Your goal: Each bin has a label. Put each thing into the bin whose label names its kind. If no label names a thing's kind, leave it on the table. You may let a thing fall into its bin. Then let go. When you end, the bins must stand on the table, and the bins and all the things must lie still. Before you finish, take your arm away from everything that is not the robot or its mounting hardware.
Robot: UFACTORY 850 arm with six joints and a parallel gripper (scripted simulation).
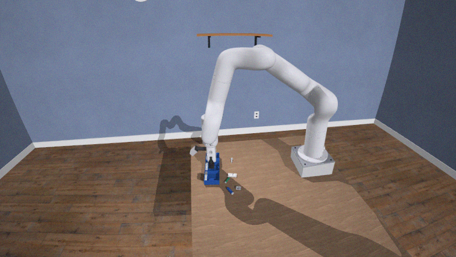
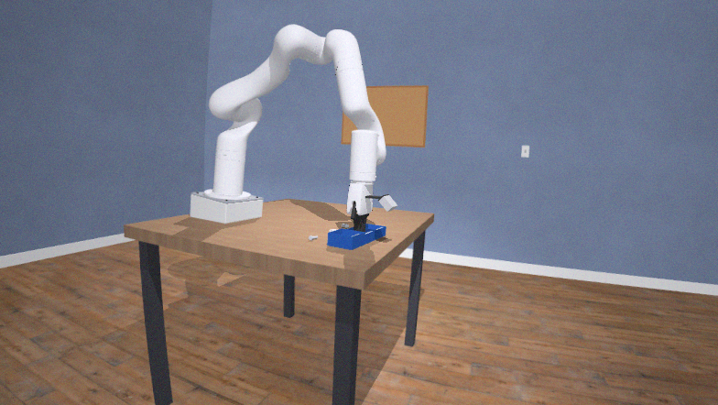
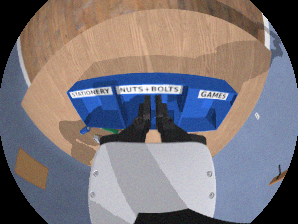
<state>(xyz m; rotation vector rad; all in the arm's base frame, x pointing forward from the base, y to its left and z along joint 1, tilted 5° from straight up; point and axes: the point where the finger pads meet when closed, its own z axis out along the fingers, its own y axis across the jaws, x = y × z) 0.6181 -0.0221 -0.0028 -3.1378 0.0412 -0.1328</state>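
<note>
Now: the joined blue bins 2 cm below my hand. The rest, counted from my hand: white bolt: 13 cm behind, 8 cm to the right, 3 cm below; then white domino-like tile: 12 cm behind, 6 cm to the left, 3 cm below; then green cylinder: 8 cm behind, 10 cm to the left, 3 cm below.
</note>
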